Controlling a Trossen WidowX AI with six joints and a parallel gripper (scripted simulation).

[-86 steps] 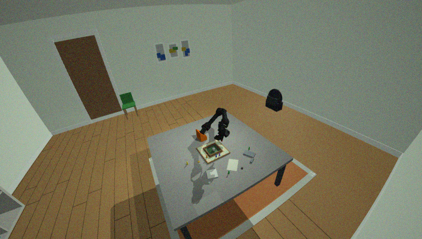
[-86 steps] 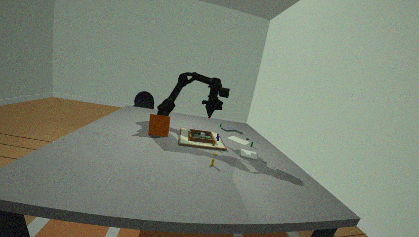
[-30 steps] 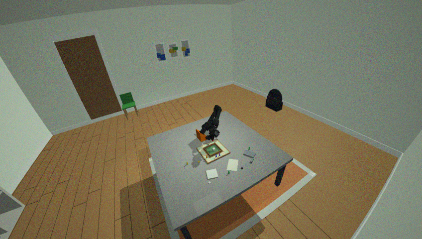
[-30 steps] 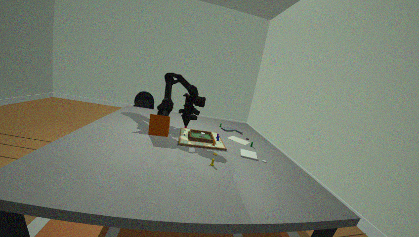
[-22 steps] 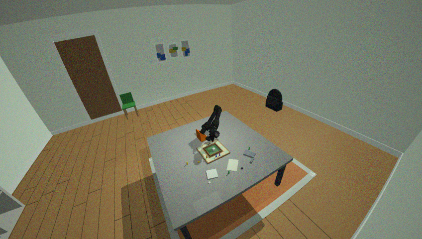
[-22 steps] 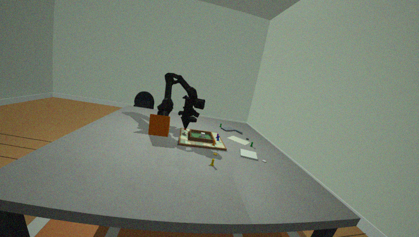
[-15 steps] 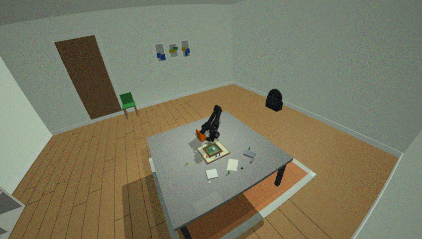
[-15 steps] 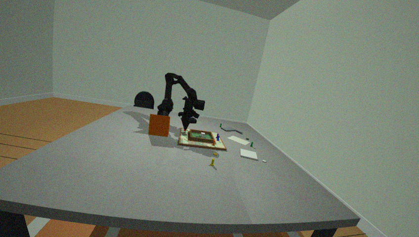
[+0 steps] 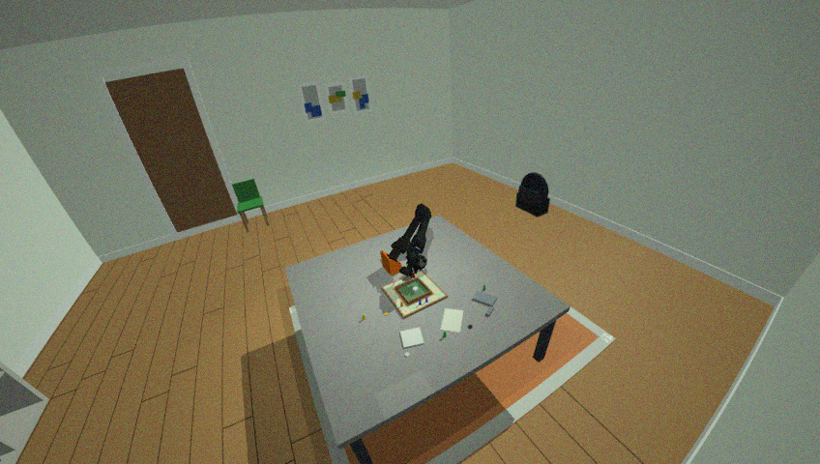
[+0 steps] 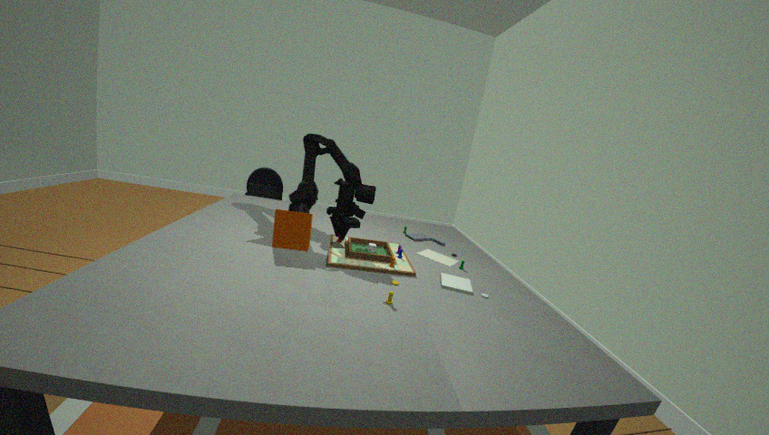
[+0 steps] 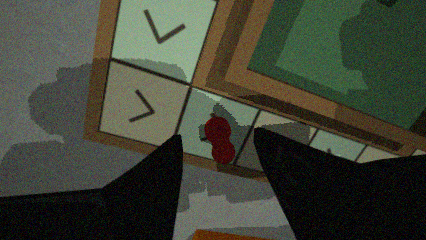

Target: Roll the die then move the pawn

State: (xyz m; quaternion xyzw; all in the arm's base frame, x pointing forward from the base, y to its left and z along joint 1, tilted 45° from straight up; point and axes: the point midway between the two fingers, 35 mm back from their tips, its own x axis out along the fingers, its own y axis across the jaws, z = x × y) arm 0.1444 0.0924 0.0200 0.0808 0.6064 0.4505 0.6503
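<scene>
My gripper tip is now right at the red pawn. Round my gripper tip: green tray 120 mm ahead, 50 mm to the right, 20 mm below; then purple pawn 230 mm ahead, 20 mm to the right; then white die 130 mm ahead, 40 mm to the right.
</scene>
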